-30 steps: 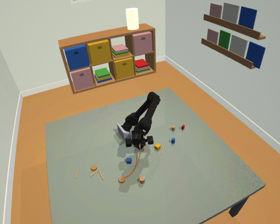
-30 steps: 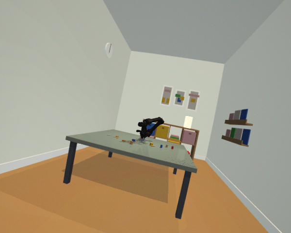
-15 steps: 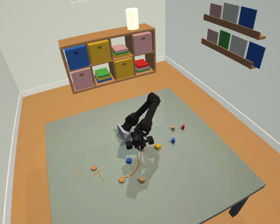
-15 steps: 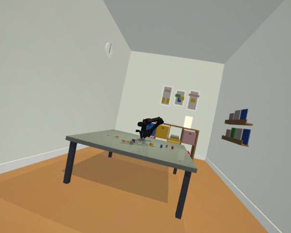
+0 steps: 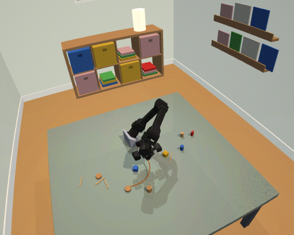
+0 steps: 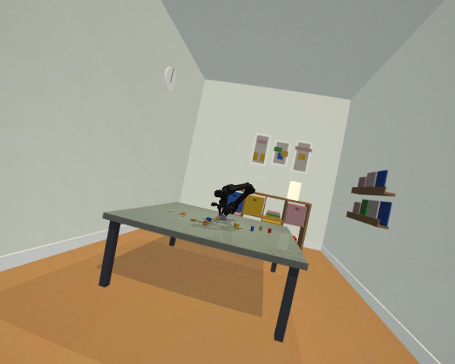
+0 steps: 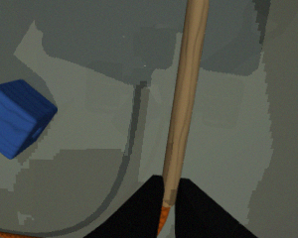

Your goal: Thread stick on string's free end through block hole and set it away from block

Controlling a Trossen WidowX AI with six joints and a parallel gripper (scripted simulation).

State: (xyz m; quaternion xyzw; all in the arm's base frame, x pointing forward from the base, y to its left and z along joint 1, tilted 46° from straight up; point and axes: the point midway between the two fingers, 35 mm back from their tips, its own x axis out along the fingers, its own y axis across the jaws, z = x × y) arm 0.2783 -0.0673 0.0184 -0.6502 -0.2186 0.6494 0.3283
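Right now my gripper tip is 90 mm to the left of the blue cube, 50 mm above it and 20 mm past it. Also, from my gripper tip: yellow cube (150 mm to the left, 40 mm below); then round wooden button (210 mm to the right, 90 mm ahead, 50 mm below); then thin wooden stick (20 mm behind).
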